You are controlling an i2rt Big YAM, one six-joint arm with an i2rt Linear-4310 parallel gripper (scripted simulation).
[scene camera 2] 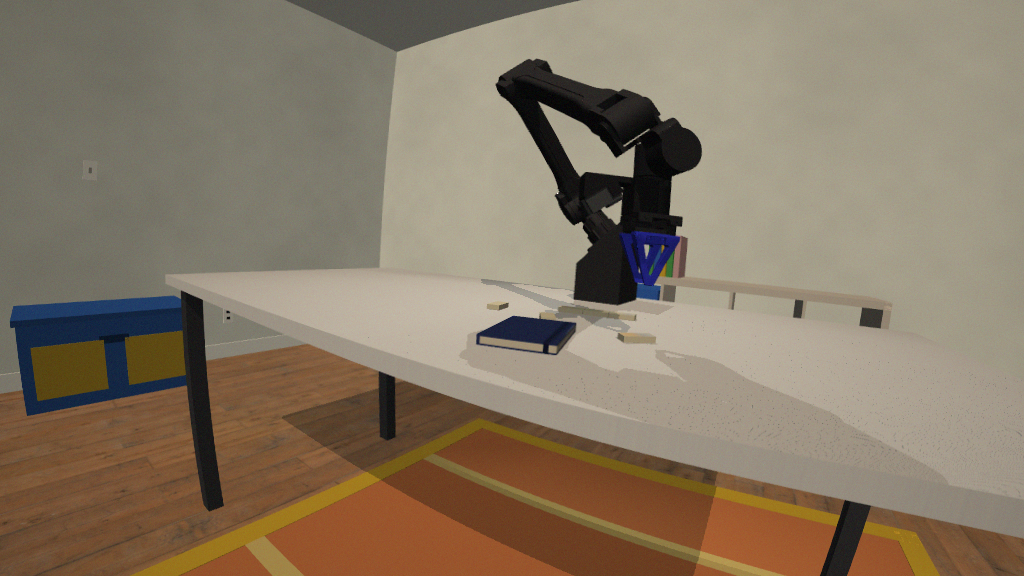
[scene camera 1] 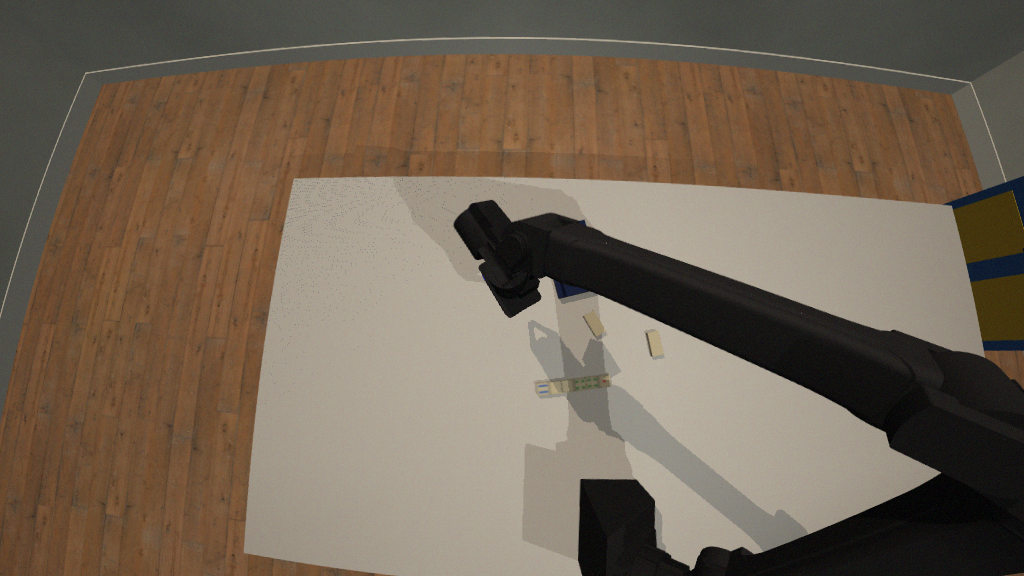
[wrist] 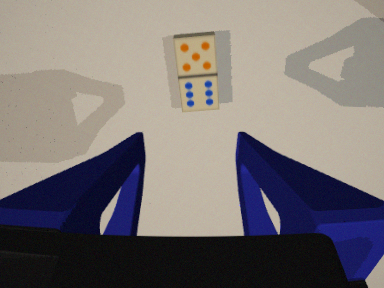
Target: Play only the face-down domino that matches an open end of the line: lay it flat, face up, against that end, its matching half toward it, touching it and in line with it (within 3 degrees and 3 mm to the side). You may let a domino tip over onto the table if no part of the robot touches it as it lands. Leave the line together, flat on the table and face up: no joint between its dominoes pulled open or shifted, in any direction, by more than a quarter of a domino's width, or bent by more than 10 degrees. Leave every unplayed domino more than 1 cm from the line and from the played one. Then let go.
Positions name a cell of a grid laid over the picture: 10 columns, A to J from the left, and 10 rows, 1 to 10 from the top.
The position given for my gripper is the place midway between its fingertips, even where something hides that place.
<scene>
my gripper: scene camera 2 G5; scene camera 1 E6; wrist E6
</scene>
